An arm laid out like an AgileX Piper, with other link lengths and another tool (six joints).
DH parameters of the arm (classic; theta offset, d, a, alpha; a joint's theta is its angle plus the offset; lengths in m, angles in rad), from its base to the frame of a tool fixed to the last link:
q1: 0 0.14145 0 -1.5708
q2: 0.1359 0 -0.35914 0
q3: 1.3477 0 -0.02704 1.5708
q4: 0 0.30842 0 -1.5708
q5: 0 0 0 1.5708
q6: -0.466 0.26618 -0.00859 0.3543
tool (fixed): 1.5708 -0.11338 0 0
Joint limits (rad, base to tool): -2.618..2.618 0..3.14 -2.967..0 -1.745..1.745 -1.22..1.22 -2.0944..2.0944
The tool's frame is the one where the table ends.
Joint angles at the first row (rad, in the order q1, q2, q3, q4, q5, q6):
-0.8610 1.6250 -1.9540 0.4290 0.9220 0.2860
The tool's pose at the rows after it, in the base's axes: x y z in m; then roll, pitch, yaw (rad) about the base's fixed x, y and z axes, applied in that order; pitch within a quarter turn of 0, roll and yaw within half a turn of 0:
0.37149 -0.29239 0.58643 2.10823 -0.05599 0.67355
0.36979 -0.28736 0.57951 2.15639 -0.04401 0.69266
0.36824 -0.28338 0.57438 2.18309 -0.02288 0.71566
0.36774 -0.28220 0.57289 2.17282 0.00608 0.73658
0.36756 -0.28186 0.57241 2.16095 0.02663 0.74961
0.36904 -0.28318 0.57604 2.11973 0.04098 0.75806
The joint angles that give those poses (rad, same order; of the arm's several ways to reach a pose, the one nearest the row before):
-0.8610 1.6250 -1.9540 0.4290 0.9730 0.2850
-0.8610 1.6250 -1.9540 0.4290 1.0270 0.2830
-0.8610 1.6250 -1.9540 0.4290 1.0640 0.2640
-0.8610 1.6250 -1.9540 0.4290 1.0670 0.2270
-0.8610 1.6250 -1.9540 0.4290 1.0640 0.2000
-0.8610 1.6250 -1.9540 0.4390 1.0320 0.1650

